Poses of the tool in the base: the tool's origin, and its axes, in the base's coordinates. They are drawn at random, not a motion.
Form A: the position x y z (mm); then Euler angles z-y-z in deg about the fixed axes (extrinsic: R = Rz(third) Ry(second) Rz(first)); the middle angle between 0 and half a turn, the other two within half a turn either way.
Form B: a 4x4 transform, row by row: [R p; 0 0 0 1], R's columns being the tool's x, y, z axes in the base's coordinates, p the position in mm. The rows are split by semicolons. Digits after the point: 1 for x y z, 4 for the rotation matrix.
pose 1, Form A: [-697.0 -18.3 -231.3 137.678 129.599 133.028]
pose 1, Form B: -0.8138 0.2477 -0.5258 -697.0; -0.1149 0.8182 0.5633 -18.3; 0.5697 0.5188 -0.6374 -231.3; 0 0 0 1
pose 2, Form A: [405.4 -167.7 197.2 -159.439 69.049 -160.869]
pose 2, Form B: 0.2012 -0.4255 -0.8823 405.4; 0.4415 0.8434 -0.3061 -167.7; 0.8744 -0.3280 0.3576 197.2; 0 0 0 1
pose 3, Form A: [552.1 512.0 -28.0 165.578 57.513 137.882]
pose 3, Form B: 0.2188 0.7488 -0.6257 552.1; -0.5336 0.6287 0.5657 512.0; 0.8169 0.2101 0.5371 -28.0; 0 0 0 1
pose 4, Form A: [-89.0 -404.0 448.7 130.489 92.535 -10.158]
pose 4, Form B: 0.1624 -0.0814 0.9834 -89.0; 0.7435 -0.6451 -0.1762 -404.0; 0.6487 0.7598 -0.0442 448.7; 0 0 0 1
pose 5, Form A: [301.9 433.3 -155.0 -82.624 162.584 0.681]
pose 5, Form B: -0.1107 -0.9477 0.2993 301.9; -0.9931 0.1171 0.0036 433.3; -0.0384 -0.2968 -0.9542 -155.0; 0 0 0 1
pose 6, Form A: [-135.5 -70.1 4.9 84.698 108.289 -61.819]
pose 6, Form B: 0.8640 0.2290 0.4484 -135.5; 0.4958 -0.2318 -0.8369 -70.1; -0.0877 0.9454 -0.3138 4.9; 0 0 0 1
